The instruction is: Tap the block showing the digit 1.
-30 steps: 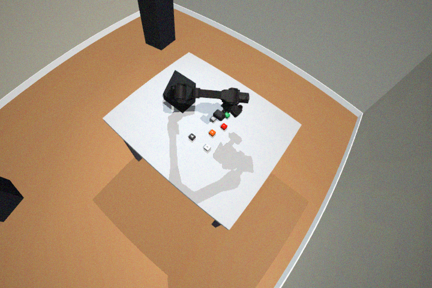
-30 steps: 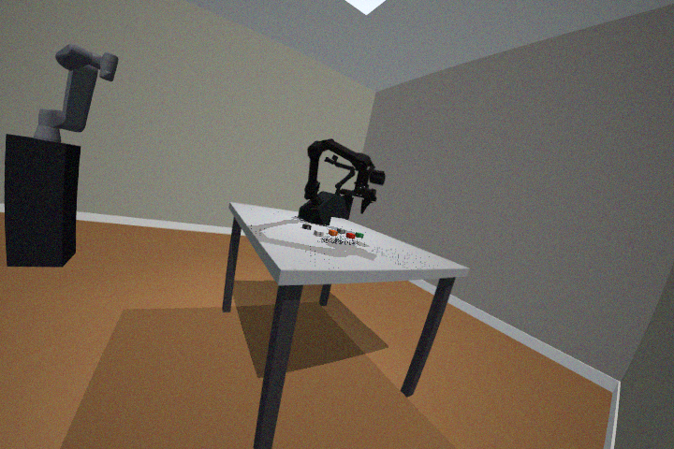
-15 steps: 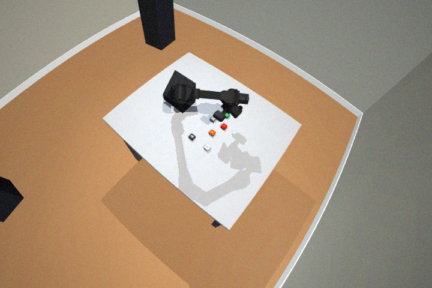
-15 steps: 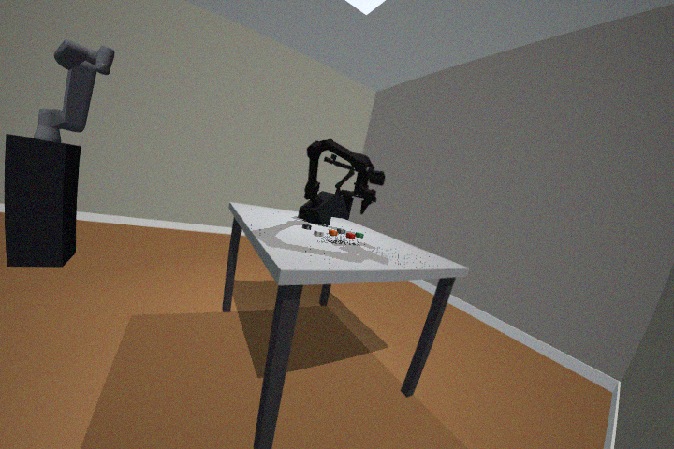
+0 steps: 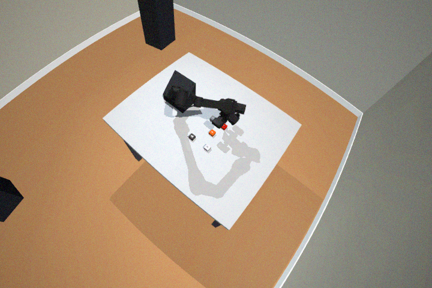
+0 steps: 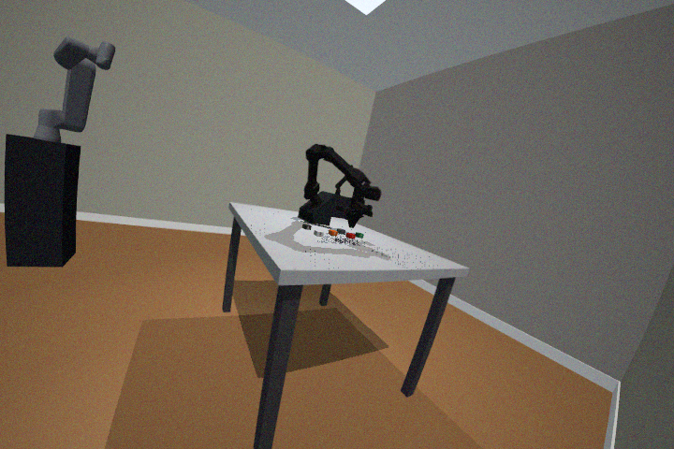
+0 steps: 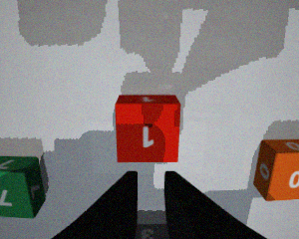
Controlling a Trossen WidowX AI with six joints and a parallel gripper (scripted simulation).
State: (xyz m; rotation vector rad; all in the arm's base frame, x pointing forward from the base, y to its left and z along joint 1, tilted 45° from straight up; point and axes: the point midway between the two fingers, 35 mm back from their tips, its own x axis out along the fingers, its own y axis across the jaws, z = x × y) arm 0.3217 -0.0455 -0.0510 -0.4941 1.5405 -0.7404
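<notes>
The red block is 40 mm below my gripper tip and 10 mm ahead of it. Also, from my gripper tip: grey block (80 mm behind, 40 mm below, 10 mm to the left); then orange block (80 mm to the right, 40 mm below, 30 mm behind); then green block (90 mm to the left, 40 mm below, 20 mm behind).
</notes>
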